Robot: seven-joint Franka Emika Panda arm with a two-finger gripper.
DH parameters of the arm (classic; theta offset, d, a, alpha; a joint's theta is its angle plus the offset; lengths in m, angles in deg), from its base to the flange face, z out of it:
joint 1: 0 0.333 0 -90
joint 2: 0 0 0 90
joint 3: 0 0.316 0.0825 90
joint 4: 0 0 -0.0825 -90
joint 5: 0 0.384 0 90
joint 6: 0 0 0.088 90
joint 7: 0 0.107 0 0
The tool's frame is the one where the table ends.
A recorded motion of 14 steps. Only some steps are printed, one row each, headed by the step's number.
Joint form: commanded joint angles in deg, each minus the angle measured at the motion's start. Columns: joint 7, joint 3, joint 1, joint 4, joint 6, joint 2, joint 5.
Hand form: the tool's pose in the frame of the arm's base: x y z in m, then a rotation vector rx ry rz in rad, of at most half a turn. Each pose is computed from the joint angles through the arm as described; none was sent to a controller.
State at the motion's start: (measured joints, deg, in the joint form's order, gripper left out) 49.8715 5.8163 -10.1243 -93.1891 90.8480 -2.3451 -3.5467
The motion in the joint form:
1: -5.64 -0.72 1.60 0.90 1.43 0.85 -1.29
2: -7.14 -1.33 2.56 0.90 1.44 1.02 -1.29
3: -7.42 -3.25 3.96 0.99 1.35 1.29 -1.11
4: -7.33 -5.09 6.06 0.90 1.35 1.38 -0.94
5: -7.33 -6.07 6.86 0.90 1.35 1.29 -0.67
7: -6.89 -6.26 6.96 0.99 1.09 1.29 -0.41
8: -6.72 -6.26 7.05 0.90 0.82 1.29 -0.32
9: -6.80 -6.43 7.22 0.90 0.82 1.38 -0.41
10: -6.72 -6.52 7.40 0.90 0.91 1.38 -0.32
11: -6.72 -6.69 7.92 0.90 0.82 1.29 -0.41
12: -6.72 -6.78 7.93 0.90 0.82 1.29 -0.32
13: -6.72 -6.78 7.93 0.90 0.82 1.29 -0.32
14: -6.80 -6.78 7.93 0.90 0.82 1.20 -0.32
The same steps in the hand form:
1: 0.5486 -0.0409 0.6239 2.8080 -1.2364 0.0835
2: 0.5497 -0.0378 0.6223 2.8269 -1.1904 0.0781
3: 0.5506 -0.0428 0.6203 2.8264 -1.1972 0.0685
4: 0.5512 -0.0402 0.6186 2.8306 -1.1940 0.0625
5: 0.5506 -0.0415 0.6195 2.8334 -1.2008 0.0622
7: 0.5502 -0.0419 0.6198 2.8309 -1.2157 0.0559
8: 0.5497 -0.0409 0.6186 2.8296 -1.2178 0.0461
9: 0.5501 -0.0411 0.6177 2.8287 -1.2149 0.0446
10: 0.5504 -0.0401 0.6179 2.8307 -1.2154 0.0462
11: 0.5500 -0.0369 0.6186 2.8331 -1.2063 0.0472
12: 0.5499 -0.0375 0.6186 2.8336 -1.2090 0.0463
13: 0.5499 -0.0375 0.6186 2.8336 -1.2090 0.0463
14: 0.5495 -0.0375 0.6194 2.8349 -1.2073 0.0486

